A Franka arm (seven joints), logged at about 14 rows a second.
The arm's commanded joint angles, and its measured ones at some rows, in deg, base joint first. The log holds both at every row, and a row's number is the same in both.
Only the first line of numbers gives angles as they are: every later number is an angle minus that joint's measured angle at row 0.
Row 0, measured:
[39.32 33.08 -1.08 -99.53 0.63 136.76 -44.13]
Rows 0 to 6, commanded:
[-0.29 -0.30 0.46 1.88 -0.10 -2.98 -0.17]
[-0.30 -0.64 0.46 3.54 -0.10 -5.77 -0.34]
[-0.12 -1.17 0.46 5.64 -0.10 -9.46 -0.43]
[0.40 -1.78 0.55 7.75 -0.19 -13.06 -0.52]
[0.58 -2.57 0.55 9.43 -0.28 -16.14 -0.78]
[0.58 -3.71 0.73 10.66 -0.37 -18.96 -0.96]
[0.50 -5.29 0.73 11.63 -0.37 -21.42 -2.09]
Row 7, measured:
[0.55 -1.66 0.47 9.74 -0.02 -15.78 -0.17]
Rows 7 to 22, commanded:
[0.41 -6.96 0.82 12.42 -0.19 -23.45 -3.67]
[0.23 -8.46 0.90 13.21 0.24 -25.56 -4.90]
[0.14 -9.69 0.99 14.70 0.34 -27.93 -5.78]
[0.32 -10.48 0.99 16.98 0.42 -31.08 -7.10]
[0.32 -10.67 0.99 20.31 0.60 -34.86 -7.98]
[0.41 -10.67 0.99 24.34 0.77 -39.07 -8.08]
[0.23 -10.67 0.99 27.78 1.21 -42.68 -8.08]
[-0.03 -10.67 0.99 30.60 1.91 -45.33 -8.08]
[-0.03 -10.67 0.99 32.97 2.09 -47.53 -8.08]
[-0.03 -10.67 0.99 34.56 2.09 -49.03 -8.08]
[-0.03 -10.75 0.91 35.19 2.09 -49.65 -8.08]
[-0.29 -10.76 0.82 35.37 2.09 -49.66 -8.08]
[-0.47 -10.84 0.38 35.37 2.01 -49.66 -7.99]
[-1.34 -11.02 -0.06 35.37 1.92 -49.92 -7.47]
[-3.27 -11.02 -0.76 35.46 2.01 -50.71 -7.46]
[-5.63 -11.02 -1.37 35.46 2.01 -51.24 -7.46]
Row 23, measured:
[-1.28 -11.68 -0.70 33.26 1.06 -48.73 -6.66]
